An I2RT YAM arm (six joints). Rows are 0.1 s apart.
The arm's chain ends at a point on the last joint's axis. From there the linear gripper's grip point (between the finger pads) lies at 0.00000 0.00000 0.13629 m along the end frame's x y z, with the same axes.
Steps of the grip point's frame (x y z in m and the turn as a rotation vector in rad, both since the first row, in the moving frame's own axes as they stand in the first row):
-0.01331, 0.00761, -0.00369, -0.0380, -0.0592, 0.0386
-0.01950, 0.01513, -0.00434, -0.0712, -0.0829, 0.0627
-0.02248, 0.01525, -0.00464, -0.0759, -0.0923, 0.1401
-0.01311, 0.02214, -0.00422, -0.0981, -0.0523, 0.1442
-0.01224, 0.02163, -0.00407, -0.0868, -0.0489, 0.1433
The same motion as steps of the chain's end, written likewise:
-0.00515, 0.00259, -0.00335, -0.0380, -0.0592, 0.0386
-0.00793, 0.00581, -0.00353, -0.0712, -0.0829, 0.0627
-0.00925, 0.00584, -0.00367, -0.0759, -0.0923, 0.1401
-0.00506, 0.00936, -0.00338, -0.0981, -0.0523, 0.1442
-0.00476, 0.01034, -0.00340, -0.0868, -0.0489, 0.1433

